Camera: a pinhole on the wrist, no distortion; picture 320 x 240 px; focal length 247.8 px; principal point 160.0 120.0 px. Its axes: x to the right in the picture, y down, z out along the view. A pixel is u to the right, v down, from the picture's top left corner.
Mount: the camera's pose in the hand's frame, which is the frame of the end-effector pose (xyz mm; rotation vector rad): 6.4 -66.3 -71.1 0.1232 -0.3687 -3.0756
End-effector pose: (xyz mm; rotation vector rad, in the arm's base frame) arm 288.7 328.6 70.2 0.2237 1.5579 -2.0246
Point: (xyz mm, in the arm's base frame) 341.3 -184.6 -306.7
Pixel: outside the picture
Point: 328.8 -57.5 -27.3
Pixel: 61 51
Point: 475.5 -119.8 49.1
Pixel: 138 66
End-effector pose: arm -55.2 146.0 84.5 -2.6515 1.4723 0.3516
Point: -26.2 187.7 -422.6
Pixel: 97 182
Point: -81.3 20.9 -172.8
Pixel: 22 68
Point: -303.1 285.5 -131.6
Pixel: 260 50
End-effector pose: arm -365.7 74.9 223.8 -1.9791 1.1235 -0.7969
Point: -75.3 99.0 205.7
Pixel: 60 237
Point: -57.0 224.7 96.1
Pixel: 158 194
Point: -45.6 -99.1 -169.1
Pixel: 32 38
